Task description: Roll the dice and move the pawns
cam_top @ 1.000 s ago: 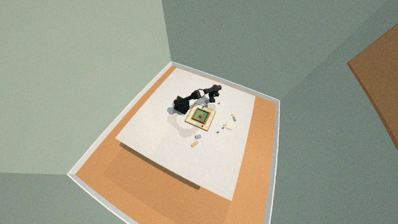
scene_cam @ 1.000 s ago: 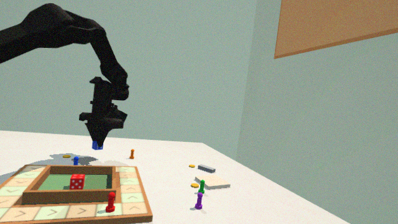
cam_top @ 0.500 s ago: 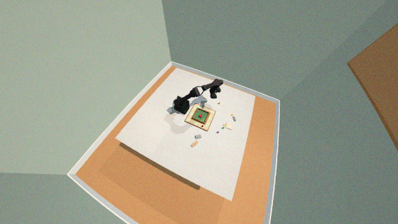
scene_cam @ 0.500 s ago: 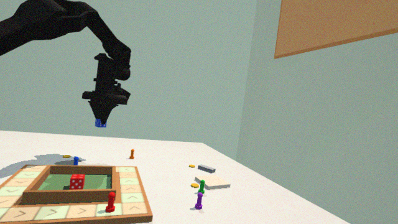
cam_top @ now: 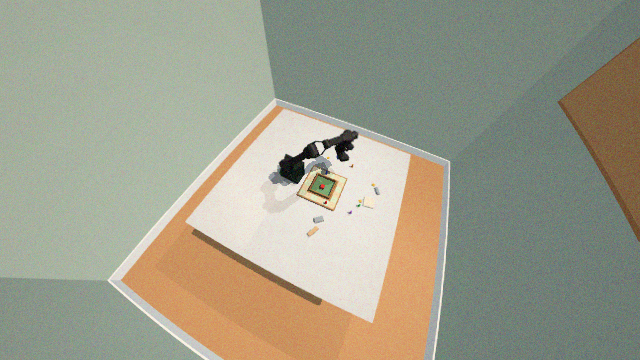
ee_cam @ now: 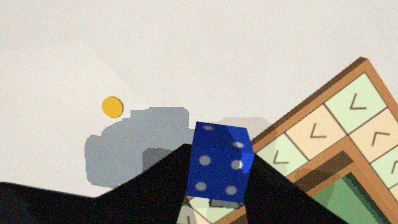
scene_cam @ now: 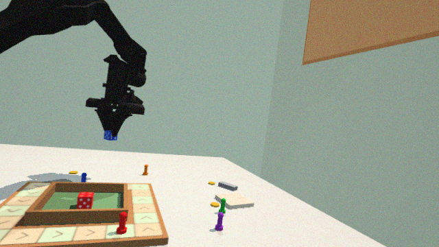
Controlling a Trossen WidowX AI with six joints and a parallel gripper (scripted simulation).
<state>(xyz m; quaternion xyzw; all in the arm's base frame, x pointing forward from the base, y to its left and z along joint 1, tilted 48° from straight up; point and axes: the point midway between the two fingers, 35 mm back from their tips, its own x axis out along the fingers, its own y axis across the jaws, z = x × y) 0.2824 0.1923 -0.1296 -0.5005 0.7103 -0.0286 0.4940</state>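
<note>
Right now the red pawn is 32 cm to the right of my gripper tip, 10 cm below it and 6 cm ahead of it. The rest, counted from my gripper tip: green pawn (28 cm ahead, 23 cm to the right, 11 cm below); then orange pawn (11 cm below, 11 cm ahead, 7 cm to the left); then blue pawn (10 cm to the right, 10 cm below, 4 cm behind).
</note>
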